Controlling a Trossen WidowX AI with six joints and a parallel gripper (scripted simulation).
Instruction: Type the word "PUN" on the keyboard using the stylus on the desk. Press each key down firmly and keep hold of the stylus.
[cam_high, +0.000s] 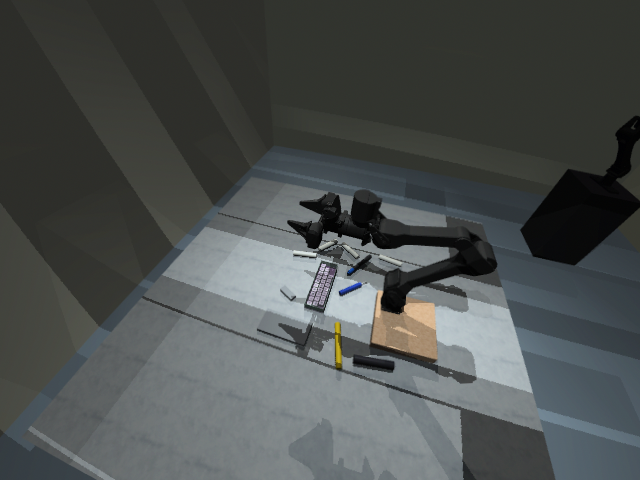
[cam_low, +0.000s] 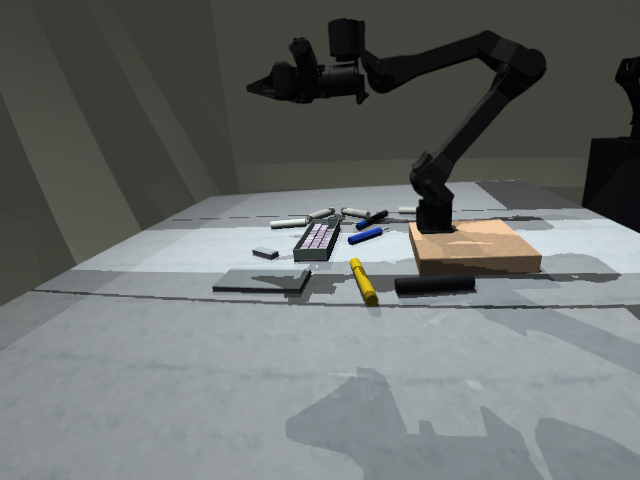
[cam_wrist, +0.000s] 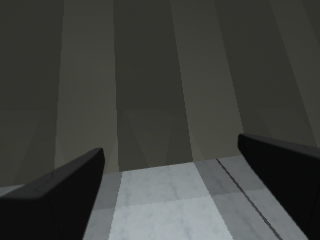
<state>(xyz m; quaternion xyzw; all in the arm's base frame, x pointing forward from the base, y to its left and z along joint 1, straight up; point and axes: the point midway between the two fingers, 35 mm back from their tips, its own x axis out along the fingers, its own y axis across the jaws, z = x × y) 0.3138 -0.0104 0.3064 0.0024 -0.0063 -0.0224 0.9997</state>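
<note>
Right now the blue stylus is 33 cm below my gripper tip, 23 cm behind it and 5 cm to the right of it. Also, from my gripper tip: flat grey plate 34 cm below, 18 cm to the left, 2 cm behind; blue-capped pen 33 cm below, 20 cm behind, 13 cm to the right; small grey block 33 cm below, 5 cm to the left, 1 cm ahead.
</note>
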